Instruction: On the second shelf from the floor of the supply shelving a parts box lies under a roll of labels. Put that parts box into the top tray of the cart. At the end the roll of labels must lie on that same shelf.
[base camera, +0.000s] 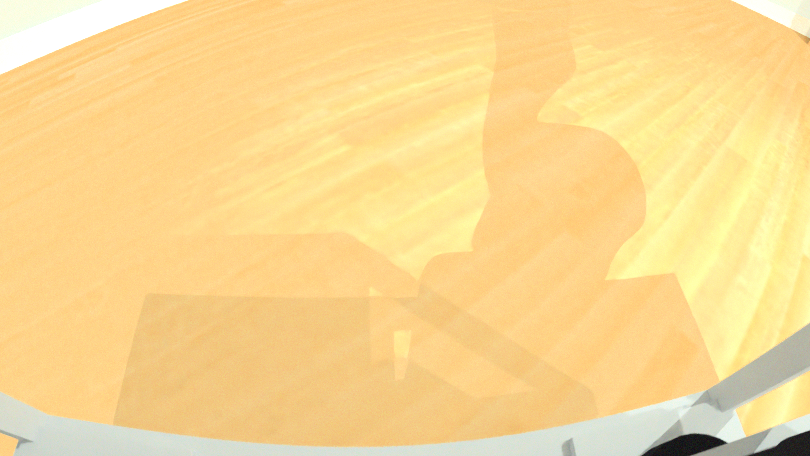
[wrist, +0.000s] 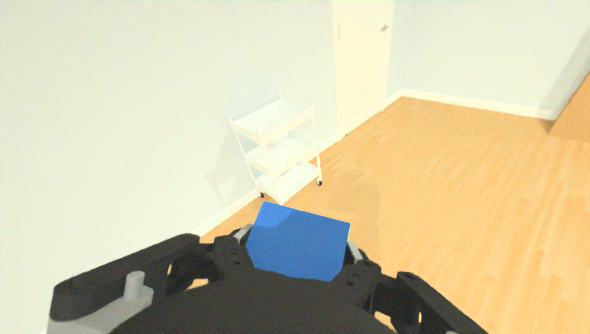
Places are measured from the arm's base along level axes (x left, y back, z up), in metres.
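Pixels of known places: gripper, fingertip midpoint: (wrist: 297, 244).
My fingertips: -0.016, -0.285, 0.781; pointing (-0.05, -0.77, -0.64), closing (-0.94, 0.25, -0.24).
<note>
Ahead of a thing's pixels: the offset from my fingertips to its top centre, as dx, dy, dz. "*": to the spot under its first point. Level surfaces: height alone.
A blue parts box @[+0.010, +0.030, +0.037] (wrist: 300, 242) is held between the fingertips in the wrist view. My gripper (wrist: 297, 244) is shut on it, one finger on each of its sides. The white three-tier cart (wrist: 286, 127) stands against the wall beyond the box, left of the door, some distance away; its top tray @[* +0.198, -1.396, -0.475] (wrist: 257, 114) shows no objects. The gripper and box do not touch the cart. The supply shelving and the roll of labels do not show in either view.
A white door (wrist: 362, 60) is in the wall right of the cart. An orange-brown panel (wrist: 575, 117) stands at the right edge of the wrist view. In the base camera view, shadows of the arm and base fall on the wooden floor @[dz -1.178] (base camera: 283, 186); a wall edge runs along the upper left.
</note>
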